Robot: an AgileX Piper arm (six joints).
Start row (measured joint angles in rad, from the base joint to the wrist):
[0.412 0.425 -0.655 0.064 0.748 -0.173]
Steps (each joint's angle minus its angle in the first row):
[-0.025 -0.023 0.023 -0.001 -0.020 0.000]
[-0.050 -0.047 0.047 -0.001 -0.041 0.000]
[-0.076 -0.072 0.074 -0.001 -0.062 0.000]
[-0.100 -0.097 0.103 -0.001 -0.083 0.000]
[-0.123 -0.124 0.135 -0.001 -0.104 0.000]
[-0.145 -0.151 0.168 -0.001 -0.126 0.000]
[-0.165 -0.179 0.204 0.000 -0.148 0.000]
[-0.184 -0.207 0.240 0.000 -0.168 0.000]
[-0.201 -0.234 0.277 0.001 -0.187 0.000]
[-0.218 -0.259 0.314 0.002 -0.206 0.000]
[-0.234 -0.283 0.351 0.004 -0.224 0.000]
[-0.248 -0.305 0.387 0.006 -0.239 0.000]
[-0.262 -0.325 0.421 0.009 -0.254 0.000]
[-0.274 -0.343 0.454 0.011 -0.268 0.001]
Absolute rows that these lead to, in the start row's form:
[0.387 0.402 -0.632 0.063 0.728 -0.173]
[0.362 0.378 -0.608 0.063 0.707 -0.173]
[0.336 0.353 -0.581 0.063 0.686 -0.173]
[0.312 0.328 -0.552 0.063 0.665 -0.173]
[0.289 0.301 -0.520 0.063 0.644 -0.173]
[0.267 0.274 -0.487 0.063 0.622 -0.173]
[0.247 0.246 -0.451 0.064 0.600 -0.173]
[0.228 0.218 -0.415 0.064 0.580 -0.173]
[0.211 0.191 -0.378 0.065 0.561 -0.173]
[0.194 0.166 -0.341 0.066 0.542 -0.173]
[0.178 0.142 -0.304 0.068 0.524 -0.173]
[0.164 0.120 -0.268 0.070 0.509 -0.173]
[0.150 0.100 -0.234 0.073 0.494 -0.173]
[0.138 0.082 -0.201 0.075 0.480 -0.172]

